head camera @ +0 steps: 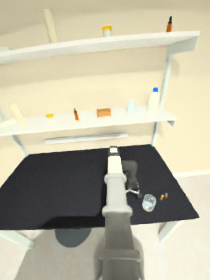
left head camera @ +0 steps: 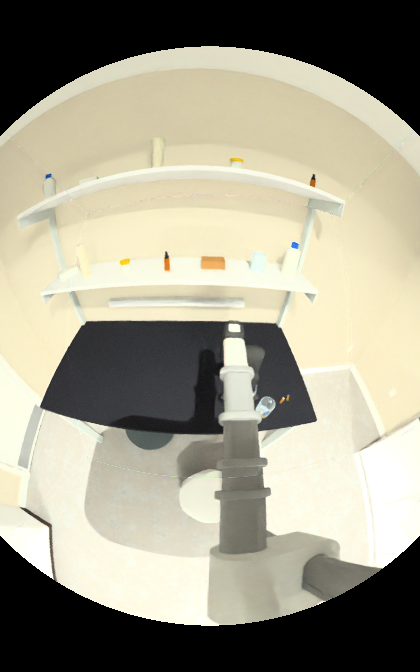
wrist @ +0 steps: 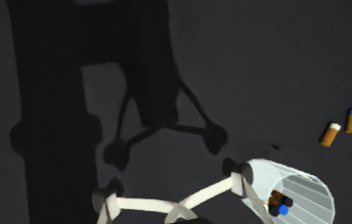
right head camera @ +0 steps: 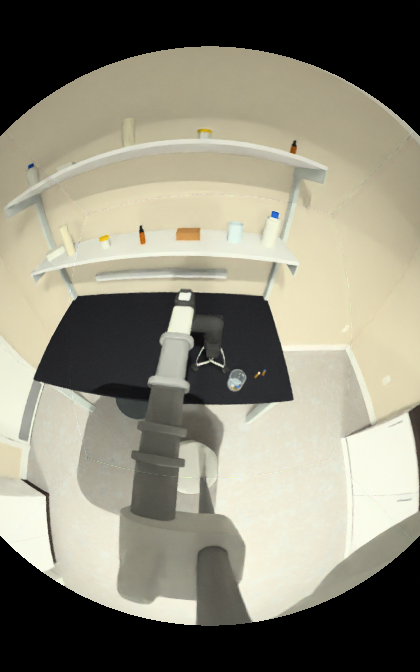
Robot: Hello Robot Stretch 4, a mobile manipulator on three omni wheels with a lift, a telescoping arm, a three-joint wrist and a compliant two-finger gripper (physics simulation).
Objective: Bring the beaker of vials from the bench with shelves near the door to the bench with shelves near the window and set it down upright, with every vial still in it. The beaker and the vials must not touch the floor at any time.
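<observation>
The clear beaker (head camera: pixel 149 202) (left head camera: pixel 265 406) (right head camera: pixel 236 380) (wrist: pixel 300 192) stands upright near the front right edge of the black bench (head camera: pixel 60 190) (left head camera: pixel 125 370) (right head camera: pixel 110 340). Several vials (wrist: pixel 280 202) with dark and blue caps are inside it. Two loose orange-brown vials, one white-capped (right head camera: pixel 257 374) (wrist: pixel 330 134) and one blue-capped (right head camera: pixel 264 372) (wrist: pixel 349 121), lie on the bench right of the beaker. My gripper (right head camera: pixel 210 369) (wrist: pixel 173 180) points down above the bench, left of the beaker, open and empty. In the wrist view its right fingertip overlaps the beaker's near side; whether they touch I cannot tell. The arm hides most of the gripper in the left head view.
Two white shelves, the lower (head camera: pixel 90 122) and the upper (head camera: pixel 100 46), hang behind the bench with bottles, jars and an orange box (head camera: pixel 104 113). A dark round stool seat (head camera: pixel 73 237) is under the front edge. White cabinets (right head camera: pixel 382 465) stand at the right.
</observation>
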